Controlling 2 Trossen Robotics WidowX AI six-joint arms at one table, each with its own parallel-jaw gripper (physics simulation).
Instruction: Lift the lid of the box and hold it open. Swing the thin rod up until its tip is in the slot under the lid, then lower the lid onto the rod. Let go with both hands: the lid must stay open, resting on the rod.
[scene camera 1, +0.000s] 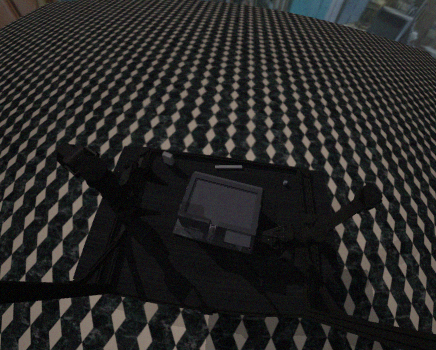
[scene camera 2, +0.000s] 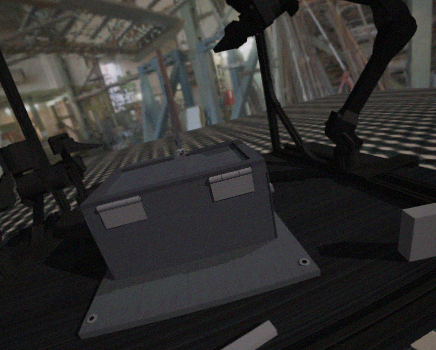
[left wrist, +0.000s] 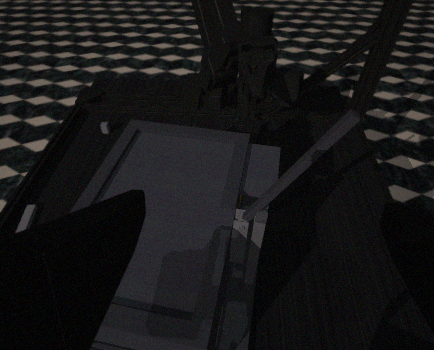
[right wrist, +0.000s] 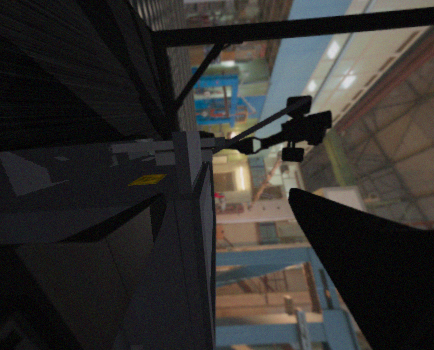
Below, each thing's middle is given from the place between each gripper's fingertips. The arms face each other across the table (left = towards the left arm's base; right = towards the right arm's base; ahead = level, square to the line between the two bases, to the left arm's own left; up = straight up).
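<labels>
Counted from my left hand: thin rod (left wrist: 351, 118), 140 mm below, 40 mm behind, 140 mm to the right; lid (scene camera 1: 234, 207), 230 mm below, 80 mm ahead, 170 mm to the right.
My right hand is 4 cm above the lid, 10 cm short of it and 15 cm to the right of it. The thin rod is 6 cm above my right hand, 2 cm behind it and 18 cm to the left of it.
</labels>
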